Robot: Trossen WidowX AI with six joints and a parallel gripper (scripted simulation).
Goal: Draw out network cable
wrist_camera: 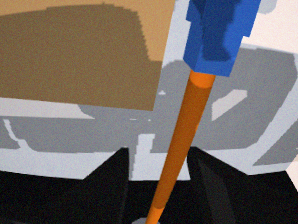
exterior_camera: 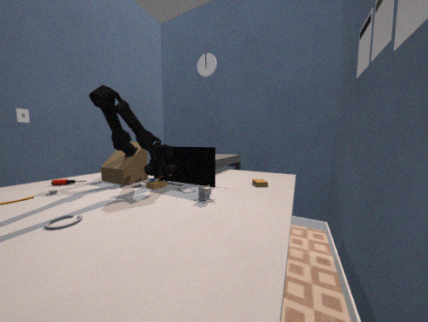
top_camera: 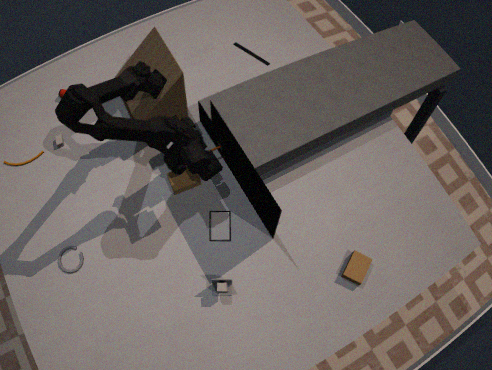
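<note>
The tan block lies 20 mm ahead of my hand, 80 mm to the right of it and 30 mm below it. Round my hand: blue plug: 20 mm behind, 70 mm to the right, 10 mm below; then network jack: 340 mm ahead, 180 mm to the right; then white rectangle: 190 mm ahead, 80 mm to the right, 40 mm below.
</note>
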